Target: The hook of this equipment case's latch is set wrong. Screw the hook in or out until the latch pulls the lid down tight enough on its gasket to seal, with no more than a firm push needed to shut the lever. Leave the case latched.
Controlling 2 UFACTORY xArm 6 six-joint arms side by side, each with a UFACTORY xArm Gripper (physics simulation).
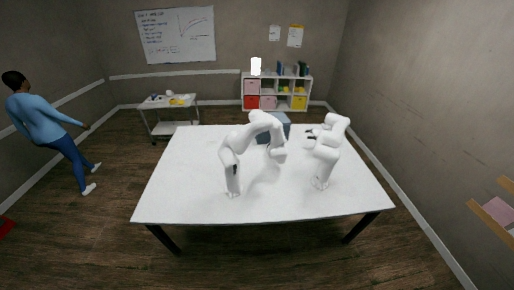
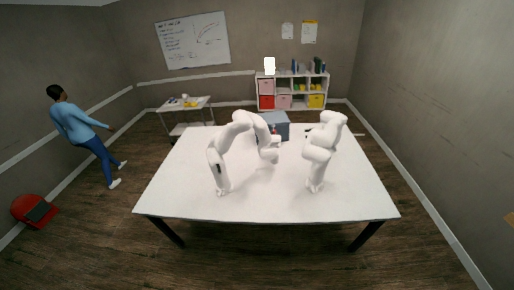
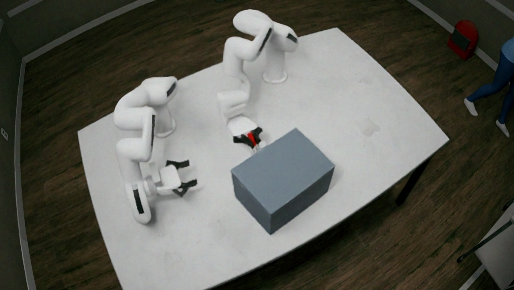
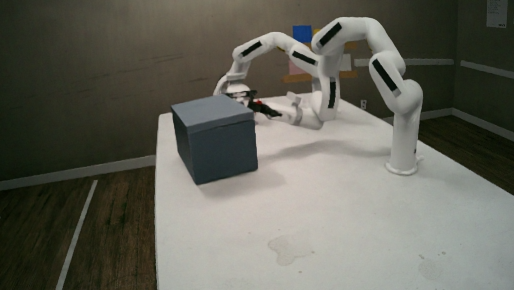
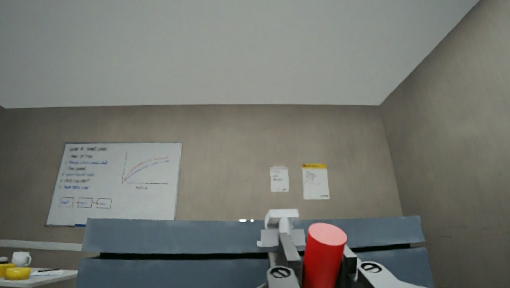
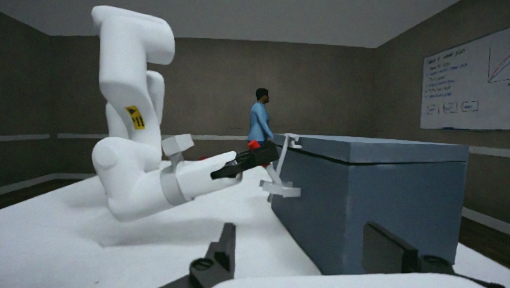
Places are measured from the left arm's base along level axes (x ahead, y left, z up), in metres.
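Pixels of known places: left gripper, fingertip midpoint: (image 2: 274, 129) (image 3: 255, 143) (image 4: 248, 105) (image 5: 304, 254) (image 6: 275, 149); right gripper, fingertip midpoint: (image 1: 306, 134) (image 2: 304, 133) (image 3: 193, 171) (image 6: 299, 244); left arm's base at its link origin: (image 1: 233, 189) (image 2: 224, 187) (image 3: 274, 76) (image 4: 401, 167); right arm's base at its link origin: (image 1: 319, 182) (image 2: 314, 184) (image 3: 163, 127).
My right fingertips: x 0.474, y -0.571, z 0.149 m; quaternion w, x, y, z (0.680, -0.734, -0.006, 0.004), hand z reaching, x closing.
Ahead of a thing's pixels: the offset from my right fingertips to its middle. "pt": to the spot under its first point. Level surfaces: height alone.
The blue-grey equipment case (image 3: 282, 170) (image 4: 222, 150) (image 6: 400, 200) stands on the table with its lid {dz +0.046, dx +0.149, dy +0.292 m} (image 5: 170, 235) (image 6: 400, 151) on; a dark gap shows under the lid's edge. The pale T-shaped hook {dz +0.062, dx +0.038, dy +0.265 m} (image 5: 281, 214) (image 6: 289, 135) is up at the catch {pt dz +0.047, dx +0.031, dy +0.275 m} (image 5: 268, 238) on the lid's front; I cannot tell if it bears on it. The latch base {pt dz -0.036, dx +0.019, dy +0.245 m} (image 6: 281, 189) is on the case's front. My left gripper (image 3: 249, 137) (image 6: 275, 149) is shut on the red lever handle {pt dz +0.039, dx -0.040, dy +0.250 m} (image 5: 325, 257) (image 6: 254, 145), tilted upward towards the case. My right gripper (image 3: 191, 173) (image 6: 299, 244) is open and empty, beside the case.
The white table {dz -0.149 m} (image 1: 175, 200) (image 3: 350, 100) carries both arms and the case, which is near its far edge. A person (image 1: 37, 117) (image 2: 77, 125) stands to the left of the table. A trolley (image 1: 192, 101) and a shelf unit (image 1: 276, 77) stand behind.
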